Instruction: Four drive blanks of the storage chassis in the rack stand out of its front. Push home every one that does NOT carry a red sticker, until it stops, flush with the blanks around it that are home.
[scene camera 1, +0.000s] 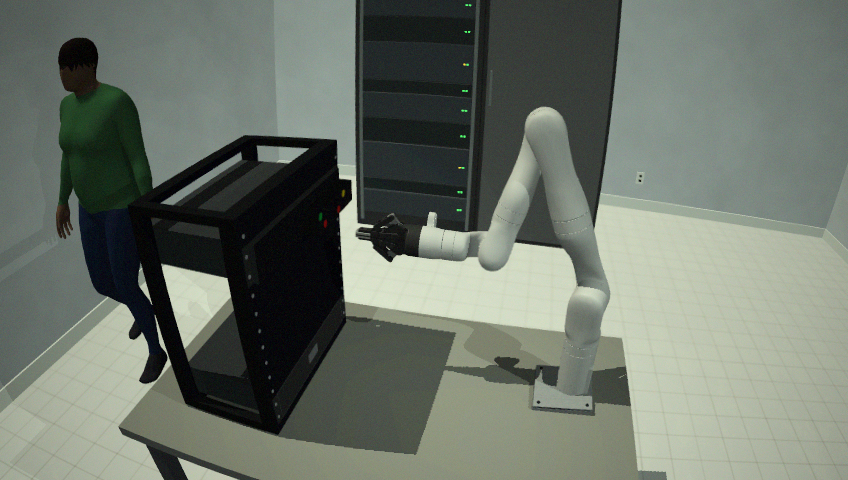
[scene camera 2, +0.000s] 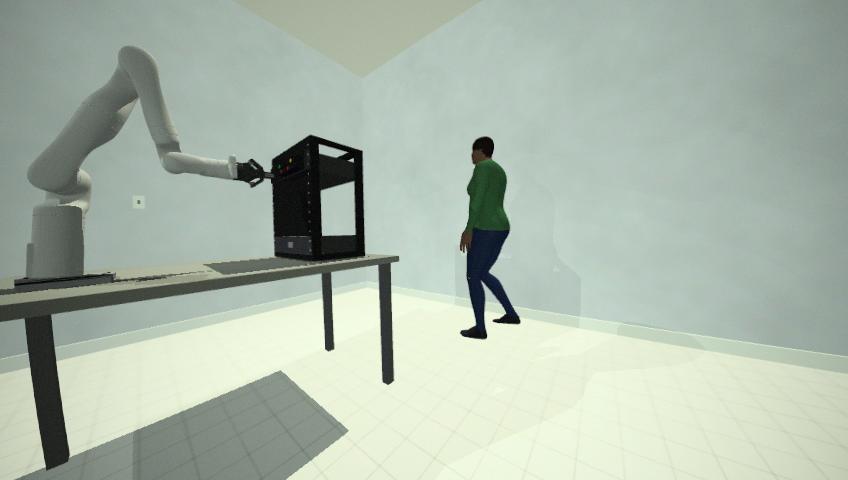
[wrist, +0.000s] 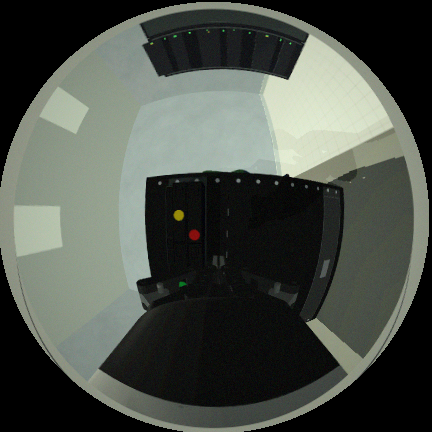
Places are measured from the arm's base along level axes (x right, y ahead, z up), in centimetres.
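Where they show: gripper, fingertip midpoint: (scene camera 1: 356, 232) (scene camera 2: 273, 176) (wrist: 217, 262); arm's base, link origin: (scene camera 1: 572, 383) (scene camera 2: 57, 276).
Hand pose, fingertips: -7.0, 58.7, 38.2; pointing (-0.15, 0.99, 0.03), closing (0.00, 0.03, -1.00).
Note:
Things, the pixels of their top centre, and the offset from my fingertips, as dx, dy, dz.
- yellow sticker, top centre: (wrist: 173, 214) (scene camera 1: 343, 189) (scene camera 2: 290, 158) +5.6, +6.1, +8.2
- green sticker, top centre: (wrist: 177, 284) (scene camera 1: 320, 212) (scene camera 2: 279, 164) -8.6, +4.7, +8.2
The storage chassis (scene camera 1: 190, 251) (scene camera 2: 336, 171) sits in the upper part of the black rack (scene camera 1: 241, 309) (scene camera 2: 315, 214). Its front shows a yellow sticker (scene camera 1: 343, 193) (scene camera 2: 290, 160) (wrist: 178, 215), a green sticker (scene camera 1: 320, 216) (scene camera 2: 279, 166) (wrist: 182, 284) and two red stickers; one red sticker (scene camera 1: 339, 208) (scene camera 2: 287, 167) (wrist: 194, 234) is near the yellow one, the other red sticker (scene camera 1: 325, 223) (scene camera 2: 281, 171) near the green one. A dark block with the yellow sticker juts out in scene camera 1. The other blanks' depths are too dark to tell. My gripper (scene camera 1: 360, 233) (scene camera 2: 270, 175) (wrist: 217, 262) is shut and empty, in front of the rack, around the chassis's lower edge.
The rack stands on the table (scene camera 1: 493, 428) (scene camera 2: 208, 282), which also carries the arm's base (scene camera 1: 562, 401). A person in a green sweater (scene camera 1: 101, 148) (scene camera 2: 490, 196) is behind the rack. A tall server cabinet (scene camera 1: 550, 89) (wrist: 225, 50) stands beyond the table.

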